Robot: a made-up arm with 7 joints. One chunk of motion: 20 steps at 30 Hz.
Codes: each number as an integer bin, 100 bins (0 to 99) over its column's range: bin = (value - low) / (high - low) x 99, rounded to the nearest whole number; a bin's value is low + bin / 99 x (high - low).
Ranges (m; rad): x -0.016..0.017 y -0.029..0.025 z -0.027..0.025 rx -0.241..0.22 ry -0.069..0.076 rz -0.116..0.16
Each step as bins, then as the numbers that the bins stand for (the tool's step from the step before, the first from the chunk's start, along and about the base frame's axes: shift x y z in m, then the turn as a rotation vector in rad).
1 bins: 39 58 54 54 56 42
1 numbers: -0.00300 0.00264 0.00136 0.01045 0.01302 0.00109
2 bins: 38 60 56 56 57 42
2 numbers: -0.00333 0.00373 0.00241 0.01977 0.01448 0.00109
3 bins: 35 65 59 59 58 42
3 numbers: -0.00433 0.00645 0.00399 0.03374 0.01595 0.00109
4 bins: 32 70 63 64 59 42
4 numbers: -0.00533 0.00918 0.00609 0.05702 0.01741 0.00109
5 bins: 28 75 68 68 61 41
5 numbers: -0.00667 0.01191 0.00872 0.07565 0.02034 -0.00170
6 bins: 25 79 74 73 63 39
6 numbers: -0.00767 0.01409 0.01187 0.09893 0.02327 -0.00727
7 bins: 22 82 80 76 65 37
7 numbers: -0.00867 0.01573 0.01502 0.11290 0.02620 -0.01285
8 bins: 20 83 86 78 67 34
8 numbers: -0.00933 0.01627 0.01817 0.12221 0.02913 -0.02121
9 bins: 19 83 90 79 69 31
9 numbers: -0.00967 0.01627 0.02027 0.12687 0.03206 -0.02958
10 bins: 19 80 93 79 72 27
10 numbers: -0.00967 0.01464 0.02185 0.12687 0.03645 -0.04073
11 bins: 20 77 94 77 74 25
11 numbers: -0.00933 0.01300 0.02237 0.11756 0.03938 -0.04630
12 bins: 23 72 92 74 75 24
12 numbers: -0.00833 0.01027 0.02132 0.10359 0.04085 -0.04909
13 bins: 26 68 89 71 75 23
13 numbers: -0.00733 0.00809 0.01975 0.08962 0.04085 -0.05188
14 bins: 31 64 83 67 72 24
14 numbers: -0.00567 0.00591 0.01660 0.07099 0.03645 -0.04909
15 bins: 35 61 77 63 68 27
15 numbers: -0.00433 0.00427 0.01344 0.05236 0.03060 -0.04073
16 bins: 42 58 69 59 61 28
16 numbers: -0.00200 0.00264 0.00924 0.03374 0.02034 -0.03794
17 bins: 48 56 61 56 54 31
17 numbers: 0.00000 0.00155 0.00504 0.01977 0.01009 -0.02958
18 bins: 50 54 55 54 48 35
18 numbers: 0.00067 0.00045 0.00189 0.01045 0.00130 -0.01842
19 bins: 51 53 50 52 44 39
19 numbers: 0.00100 -0.00009 -0.00074 0.00114 -0.00456 -0.00727
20 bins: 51 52 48 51 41 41
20 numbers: 0.00100 -0.00064 -0.00179 -0.00352 -0.00895 -0.00170
